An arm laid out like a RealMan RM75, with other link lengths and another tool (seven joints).
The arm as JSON. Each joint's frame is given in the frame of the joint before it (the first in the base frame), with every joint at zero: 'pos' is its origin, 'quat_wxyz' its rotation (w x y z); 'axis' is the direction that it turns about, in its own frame. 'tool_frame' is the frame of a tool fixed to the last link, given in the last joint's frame.
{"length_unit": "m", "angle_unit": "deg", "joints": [
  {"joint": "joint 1", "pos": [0.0, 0.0, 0.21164], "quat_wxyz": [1.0, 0.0, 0.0, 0.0], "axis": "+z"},
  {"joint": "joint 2", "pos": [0.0, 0.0, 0.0], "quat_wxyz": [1.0, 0.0, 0.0, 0.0], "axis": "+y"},
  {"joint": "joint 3", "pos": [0.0, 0.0, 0.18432], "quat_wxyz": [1.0, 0.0, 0.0, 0.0], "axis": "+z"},
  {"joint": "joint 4", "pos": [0.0, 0.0, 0.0], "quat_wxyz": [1.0, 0.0, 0.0, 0.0], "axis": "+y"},
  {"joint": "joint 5", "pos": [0.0, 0.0, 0.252], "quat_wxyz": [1.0, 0.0, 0.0, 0.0], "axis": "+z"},
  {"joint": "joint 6", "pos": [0.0, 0.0, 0.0], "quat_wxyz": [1.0, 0.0, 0.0, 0.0], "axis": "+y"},
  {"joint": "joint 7", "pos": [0.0, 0.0, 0.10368], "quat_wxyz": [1.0, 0.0, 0.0, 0.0], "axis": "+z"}
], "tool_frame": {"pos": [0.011, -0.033, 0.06], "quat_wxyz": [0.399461, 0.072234, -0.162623, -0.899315]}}
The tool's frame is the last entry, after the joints.
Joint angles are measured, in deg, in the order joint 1, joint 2, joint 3, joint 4, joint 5, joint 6, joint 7. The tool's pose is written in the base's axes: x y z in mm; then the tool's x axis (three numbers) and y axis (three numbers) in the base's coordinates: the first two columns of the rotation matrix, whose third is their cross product. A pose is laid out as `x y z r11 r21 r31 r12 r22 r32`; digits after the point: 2 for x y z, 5 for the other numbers.
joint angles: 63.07 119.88 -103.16 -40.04 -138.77 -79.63 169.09
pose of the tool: 128.63 357.99 -113.62 0.05650 0.99831 0.01376 0.93994 -0.05784 0.33640
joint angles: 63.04 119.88 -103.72 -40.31 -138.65 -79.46 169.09
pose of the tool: 127.72 357.73 -114.57 0.04769 0.99880 0.01135 0.93985 -0.04872 0.33809
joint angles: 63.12 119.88 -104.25 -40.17 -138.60 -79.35 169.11
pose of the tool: 128.47 357.36 -115.10 0.04339 0.99902 0.00920 0.93777 -0.04390 0.34448
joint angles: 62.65 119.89 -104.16 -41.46 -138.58 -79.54 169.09
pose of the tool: 124.52 356.93 -115.57 0.03520 0.99936 0.00682 0.94212 -0.03545 0.33340
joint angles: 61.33 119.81 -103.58 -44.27 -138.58 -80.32 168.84
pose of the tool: 117.99 355.68 -114.74 0.02562 0.99967 0.00070 0.95068 -0.02458 0.30921
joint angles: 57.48 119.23 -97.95 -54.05 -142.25 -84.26 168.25
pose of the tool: 96.31 364.11 -91.50 -0.00652 0.99916 0.04057 0.96893 -0.00372 0.24731
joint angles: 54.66 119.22 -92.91 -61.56 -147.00 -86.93 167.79
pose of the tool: 83.93 374.93 -64.21 -0.03691 0.99300 0.11218 0.97534 0.01136 0.22040
